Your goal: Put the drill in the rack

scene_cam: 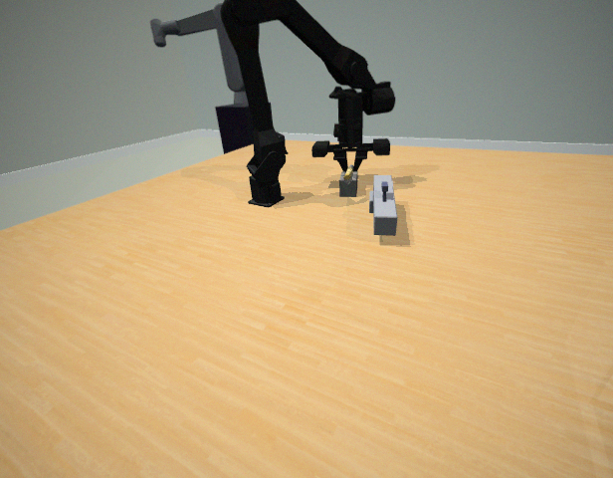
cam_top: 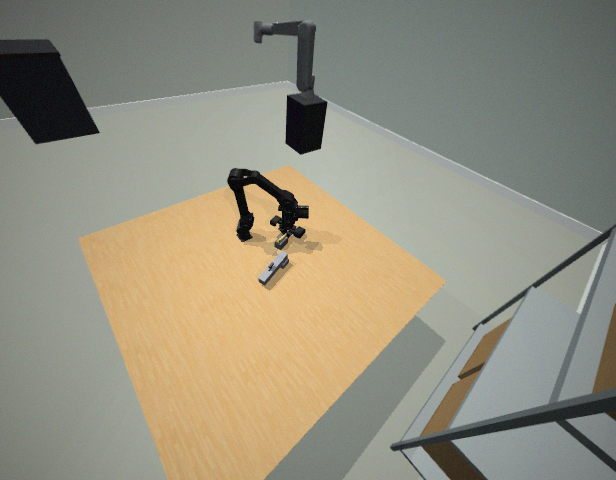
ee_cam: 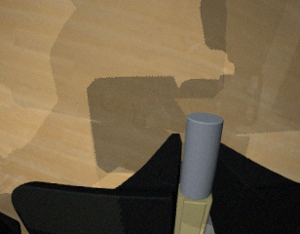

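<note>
My gripper tip is 1 cm short of the drill, 4 cm to the left of it and 4 cm below it. Round my gripper tip: rack: 2 cm ahead, 5 cm to the right, 1 cm above; dark key: 16 cm ahead, 20 cm to the right, 4 cm above; light grey block: 15 cm ahead, 18 cm to the right, 3 cm above.
</note>
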